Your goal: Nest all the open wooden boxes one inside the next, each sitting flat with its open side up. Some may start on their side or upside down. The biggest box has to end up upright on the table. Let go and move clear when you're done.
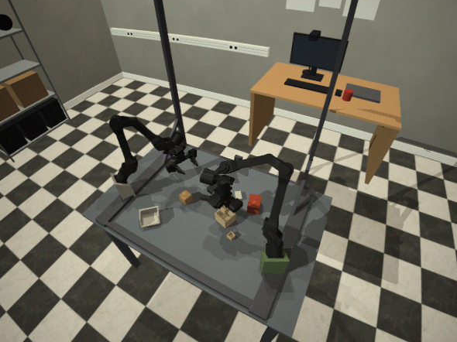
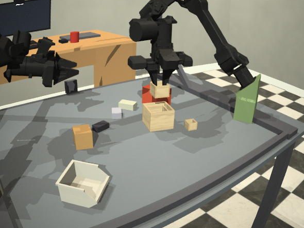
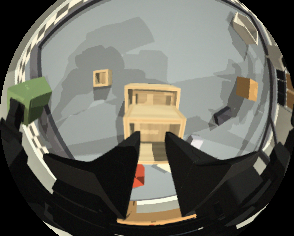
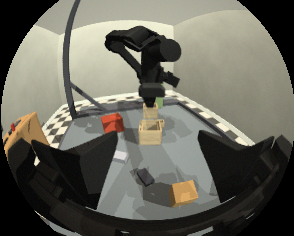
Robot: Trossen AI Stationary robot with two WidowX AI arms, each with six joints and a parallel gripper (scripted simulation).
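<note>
The orange cube lies 18 cm below my right hand, 7 cm ahead of it and 1 cm to the left of it. From my right hand the other things lie so: black block: 20 cm below, 10 cm to the left, 1 cm ahead; grey piece: 20 cm below, 19 cm to the left, 4 cm behind; cream block: 26 cm to the left, 20 cm below, 8 cm behind.
</note>
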